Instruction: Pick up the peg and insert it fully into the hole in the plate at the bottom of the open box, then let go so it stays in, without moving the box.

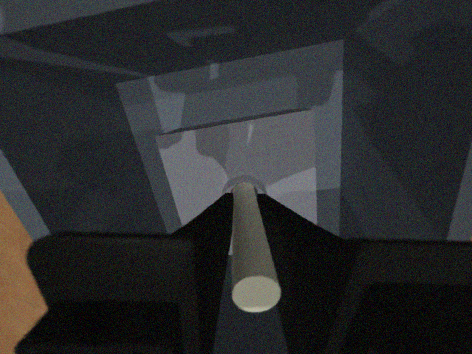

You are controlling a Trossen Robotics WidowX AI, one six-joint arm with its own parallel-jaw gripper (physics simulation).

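Frame: origin at the arm's base, x left, y back, z up, level; millimetres.
Where they show: gripper, fingertip midpoint: [244,200].
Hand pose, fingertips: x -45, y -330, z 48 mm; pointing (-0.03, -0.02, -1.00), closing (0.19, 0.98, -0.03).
Observation:
After its pixels a point has its place.
A pale grey-beige round peg [247,235] {y -330, x -51, z 88 mm} stands lengthwise between the fingers, its near end at the lower middle and its far end pointing down at the plate. My gripper [244,200] {y -330, x -45, z 48 mm} is shut on the peg, inside or over the open box. The light grey plate [195,175] {y -358, x -60, z 36 mm} lies at the bottom of the dark box [70,150] {y -416, x -87, z 48 mm}. A ring around the hole [243,178] {y -330, x -54, z 38 mm} shows just behind the peg's far end; the peg and fingers hide most of the hole. Whether the peg's tip is in the hole cannot be told.
The box's dark walls surround the plate on the left, right and far sides, with faint reflections on them. The box's lighter rim [60,15] {y -375, x -128, z 76 mm} crosses the upper left. An orange-brown table surface [12,280] {y -620, x 55, z -22 mm} shows at the lower left, outside the box.

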